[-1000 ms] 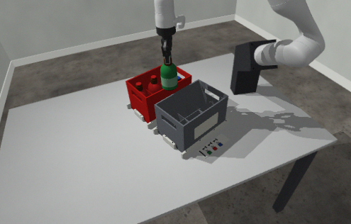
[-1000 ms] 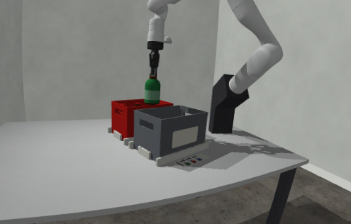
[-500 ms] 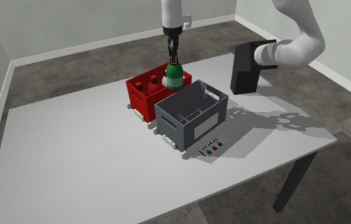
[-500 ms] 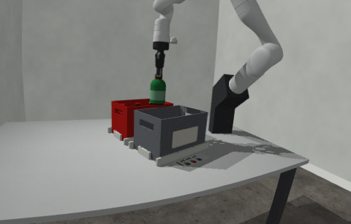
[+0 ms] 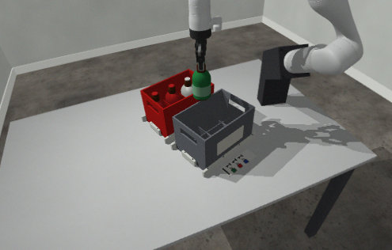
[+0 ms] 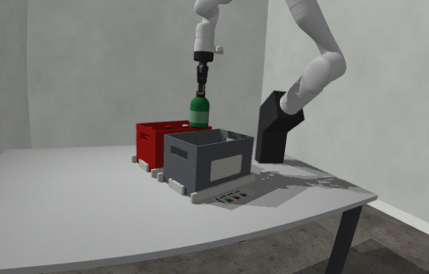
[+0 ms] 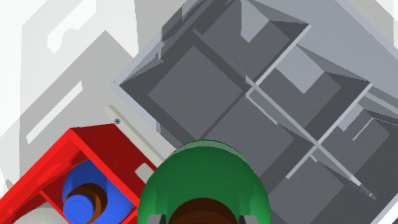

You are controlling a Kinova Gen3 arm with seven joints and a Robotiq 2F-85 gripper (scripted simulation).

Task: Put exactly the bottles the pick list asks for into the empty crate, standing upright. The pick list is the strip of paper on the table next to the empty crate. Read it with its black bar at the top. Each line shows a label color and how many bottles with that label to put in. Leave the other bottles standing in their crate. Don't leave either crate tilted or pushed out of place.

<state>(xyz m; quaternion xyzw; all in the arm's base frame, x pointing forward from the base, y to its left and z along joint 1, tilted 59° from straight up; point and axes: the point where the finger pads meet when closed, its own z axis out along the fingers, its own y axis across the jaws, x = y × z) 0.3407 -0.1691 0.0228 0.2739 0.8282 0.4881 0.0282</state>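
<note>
Right now the green-label bottle is 70 mm below my hand. From my hand the other things lie so: red crate (250 mm below, 120 mm to the right, 70 mm ahead); grey crate (250 mm below, 100 mm to the left, 10 mm behind); blue-label bottle (250 mm below, 110 mm to the right, 20 mm behind).
</note>
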